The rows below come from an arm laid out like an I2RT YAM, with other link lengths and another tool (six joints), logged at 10 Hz.
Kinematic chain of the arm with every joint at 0, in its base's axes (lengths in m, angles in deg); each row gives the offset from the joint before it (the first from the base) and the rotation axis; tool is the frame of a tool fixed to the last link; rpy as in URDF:
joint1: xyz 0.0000 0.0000 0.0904 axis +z
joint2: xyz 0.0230 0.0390 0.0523 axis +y
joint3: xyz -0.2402 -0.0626 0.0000 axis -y
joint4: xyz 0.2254 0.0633 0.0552 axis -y
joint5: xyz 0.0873 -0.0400 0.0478 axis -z
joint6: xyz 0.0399 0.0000 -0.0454 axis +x
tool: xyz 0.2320 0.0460 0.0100 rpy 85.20 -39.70 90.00
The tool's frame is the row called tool.
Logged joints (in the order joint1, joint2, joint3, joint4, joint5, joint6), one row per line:
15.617, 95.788, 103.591, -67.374, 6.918, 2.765
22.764, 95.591, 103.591, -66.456, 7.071, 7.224
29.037, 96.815, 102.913, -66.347, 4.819, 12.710
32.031, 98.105, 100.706, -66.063, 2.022, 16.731
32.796, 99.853, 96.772, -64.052, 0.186, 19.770
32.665, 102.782, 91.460, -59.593, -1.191, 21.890
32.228, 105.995, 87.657, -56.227, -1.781, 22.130
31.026, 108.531, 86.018, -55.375, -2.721, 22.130
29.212, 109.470, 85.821, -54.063, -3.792, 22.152
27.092, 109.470, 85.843, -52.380, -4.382, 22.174
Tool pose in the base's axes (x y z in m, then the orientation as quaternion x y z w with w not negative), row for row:
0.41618, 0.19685, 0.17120, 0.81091, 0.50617, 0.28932, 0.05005
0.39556, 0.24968, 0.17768, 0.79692, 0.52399, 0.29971, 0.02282
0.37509, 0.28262, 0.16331, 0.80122, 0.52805, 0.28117, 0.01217
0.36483, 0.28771, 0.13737, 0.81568, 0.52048, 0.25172, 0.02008
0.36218, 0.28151, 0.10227, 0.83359, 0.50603, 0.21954, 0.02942
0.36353, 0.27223, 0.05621, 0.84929, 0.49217, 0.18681, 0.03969
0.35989, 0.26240, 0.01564, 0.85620, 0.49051, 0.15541, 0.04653
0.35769, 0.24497, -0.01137, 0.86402, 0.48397, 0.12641, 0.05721
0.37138, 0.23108, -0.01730, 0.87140, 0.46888, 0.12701, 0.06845
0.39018, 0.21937, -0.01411, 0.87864, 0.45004, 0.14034, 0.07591
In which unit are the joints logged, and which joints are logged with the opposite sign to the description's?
The joints are logged in degrees. Opposite sign: joint5.
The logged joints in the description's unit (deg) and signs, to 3 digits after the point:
15.617, 95.788, 103.591, -67.374, -6.918, 2.765
22.764, 95.591, 103.591, -66.456, -7.071, 7.224
29.037, 96.815, 102.913, -66.347, -4.819, 12.710
32.031, 98.105, 100.706, -66.063, -2.022, 16.731
32.796, 99.853, 96.772, -64.052, -0.186, 19.770
32.665, 102.782, 91.460, -59.593, 1.191, 21.890
32.228, 105.995, 87.657, -56.227, 1.781, 22.130
31.026, 108.531, 86.018, -55.375, 2.721, 22.130
29.212, 109.470, 85.821, -54.063, 3.792, 22.152
27.092, 109.470, 85.843, -52.380, 4.382, 22.174

